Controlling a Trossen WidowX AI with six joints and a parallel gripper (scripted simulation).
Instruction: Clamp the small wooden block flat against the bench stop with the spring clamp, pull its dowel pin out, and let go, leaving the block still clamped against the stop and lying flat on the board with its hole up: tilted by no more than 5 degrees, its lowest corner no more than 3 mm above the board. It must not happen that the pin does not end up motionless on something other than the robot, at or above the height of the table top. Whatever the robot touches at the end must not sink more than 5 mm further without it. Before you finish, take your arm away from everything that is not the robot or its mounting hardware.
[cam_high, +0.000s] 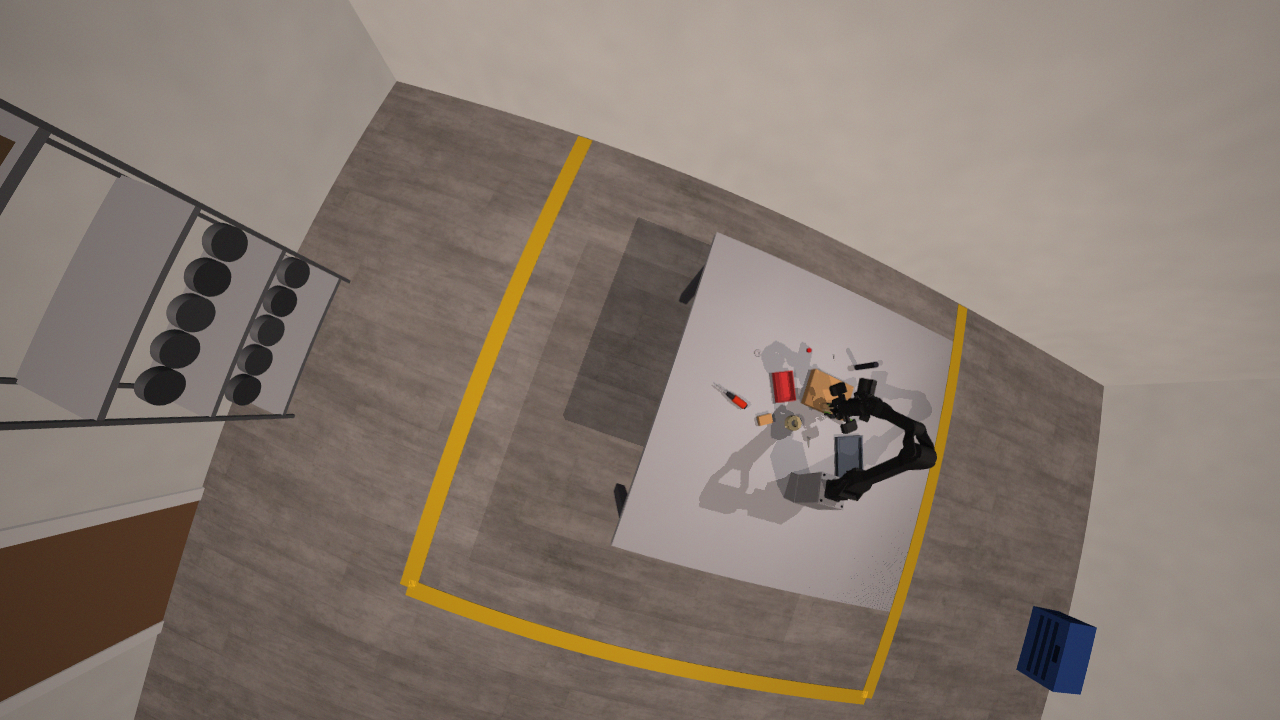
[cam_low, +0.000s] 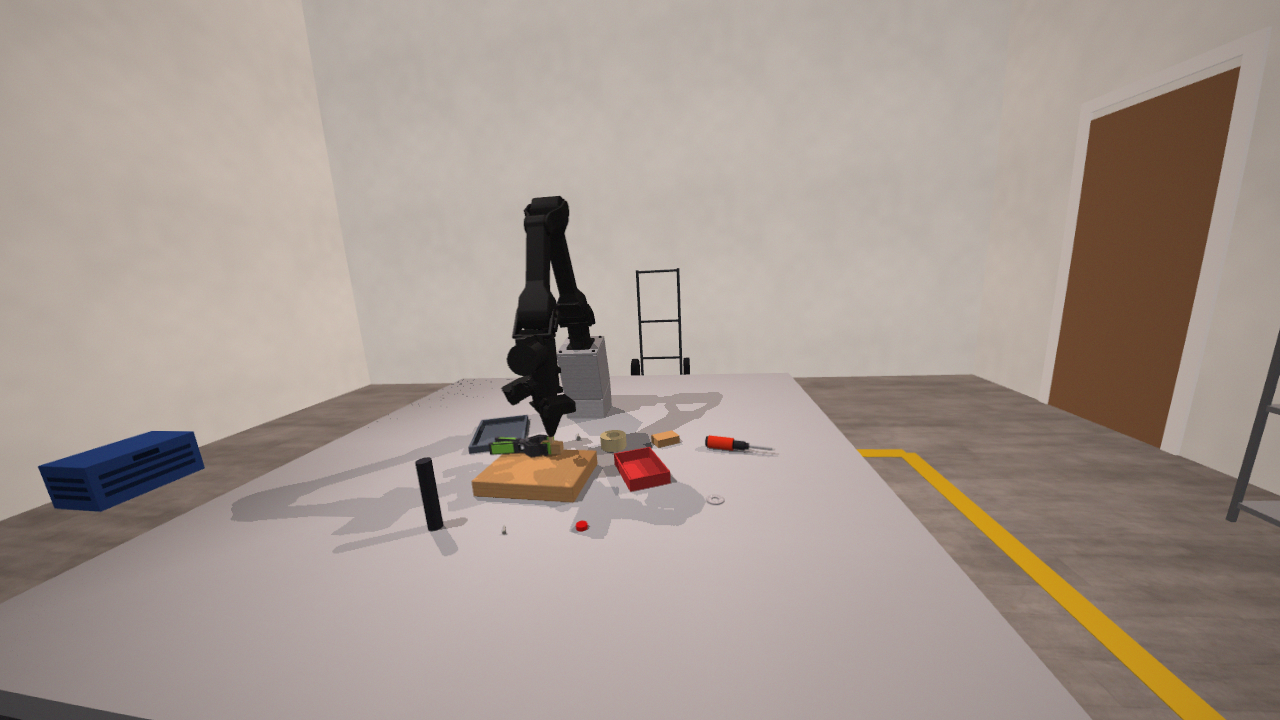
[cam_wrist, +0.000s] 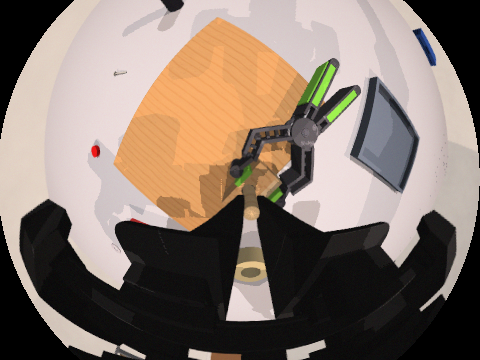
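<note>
Now: the dowel pin 40 mm below my hand. Also, from my hand: bench stop: 10 mm behind, 10 mm to the right, 60 mm below; then wooden board: 60 mm ahead, 10 mm to the right, 90 mm below; then small wooden block: 60 mm below.
</note>
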